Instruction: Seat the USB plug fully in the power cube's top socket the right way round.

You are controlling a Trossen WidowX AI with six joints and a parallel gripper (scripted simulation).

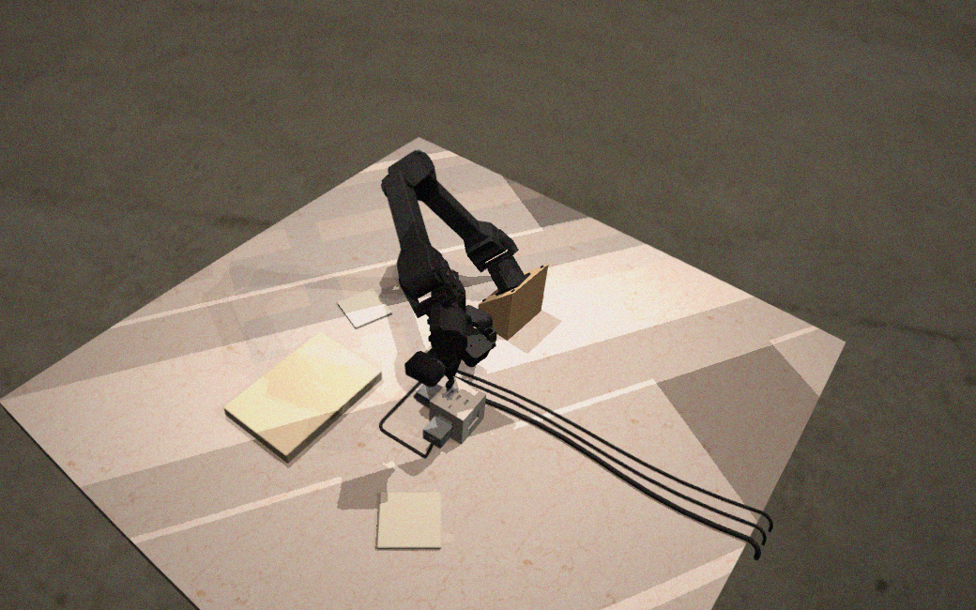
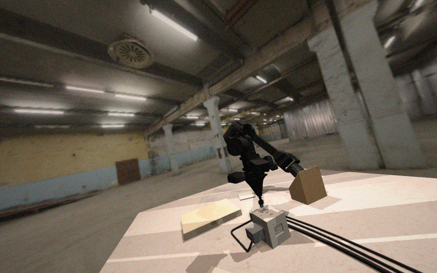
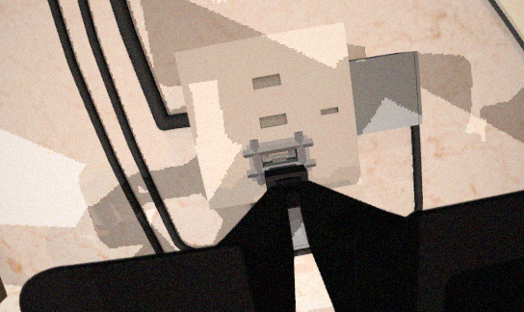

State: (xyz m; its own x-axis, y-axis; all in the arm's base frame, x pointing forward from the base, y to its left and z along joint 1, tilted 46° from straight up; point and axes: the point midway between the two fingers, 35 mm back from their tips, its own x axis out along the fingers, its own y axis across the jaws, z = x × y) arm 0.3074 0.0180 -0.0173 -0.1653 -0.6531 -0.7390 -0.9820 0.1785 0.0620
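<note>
My gripper tip is now 2 cm above the black usb plug. Round my gripper tip: usb socket (6 cm below); tan board (11 cm ahead, 27 cm to the right, 11 cm below).
</note>
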